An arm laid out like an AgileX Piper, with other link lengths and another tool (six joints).
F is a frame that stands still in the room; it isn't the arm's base.
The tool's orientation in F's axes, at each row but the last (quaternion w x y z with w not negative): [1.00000 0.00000 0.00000 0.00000]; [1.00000 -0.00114 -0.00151 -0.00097]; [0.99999 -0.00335 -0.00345 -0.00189]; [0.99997 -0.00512 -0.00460 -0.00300]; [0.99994 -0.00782 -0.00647 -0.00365]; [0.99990 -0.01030 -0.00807 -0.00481]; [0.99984 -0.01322 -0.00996 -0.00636]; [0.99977 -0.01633 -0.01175 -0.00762]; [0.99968 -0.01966 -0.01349 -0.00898]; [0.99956 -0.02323 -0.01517 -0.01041]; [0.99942 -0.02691 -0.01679 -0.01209]
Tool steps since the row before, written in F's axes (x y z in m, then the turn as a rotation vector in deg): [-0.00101 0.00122 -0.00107 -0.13 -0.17 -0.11]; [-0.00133 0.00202 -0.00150 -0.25 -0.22 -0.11]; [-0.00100 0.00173 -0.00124 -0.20 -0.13 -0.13]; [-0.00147 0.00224 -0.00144 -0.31 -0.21 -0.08]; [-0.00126 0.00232 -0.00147 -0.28 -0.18 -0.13]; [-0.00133 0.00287 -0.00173 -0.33 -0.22 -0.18]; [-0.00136 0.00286 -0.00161 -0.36 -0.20 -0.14]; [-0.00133 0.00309 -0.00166 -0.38 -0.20 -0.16]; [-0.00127 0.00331 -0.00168 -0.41 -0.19 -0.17]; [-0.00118 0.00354 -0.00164 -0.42 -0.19 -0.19]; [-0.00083 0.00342 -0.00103 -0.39 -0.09 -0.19]
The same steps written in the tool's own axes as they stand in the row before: [-0.00101 0.00122 -0.00107 -0.13 -0.17 -0.11]; [-0.00134 0.00202 -0.00149 -0.25 -0.22 -0.11]; [-0.00102 0.00173 -0.00122 -0.20 -0.13 -0.13]; [-0.00150 0.00225 -0.00140 -0.31 -0.21 -0.08]; [-0.00130 0.00233 -0.00142 -0.28 -0.18 -0.13]; [-0.00138 0.00289 -0.00165 -0.33 -0.22 -0.18]; [-0.00143 0.00288 -0.00151 -0.36 -0.20 -0.14]; [-0.00141 0.00312 -0.00153 -0.38 -0.20 -0.16]; [-0.00137 0.00335 -0.00151 -0.41 -0.19 -0.17]; [-0.00130 0.00359 -0.00144 -0.42 -0.19 -0.19]; [-0.00094 0.00345 -0.00082 -0.39 -0.09 -0.18]
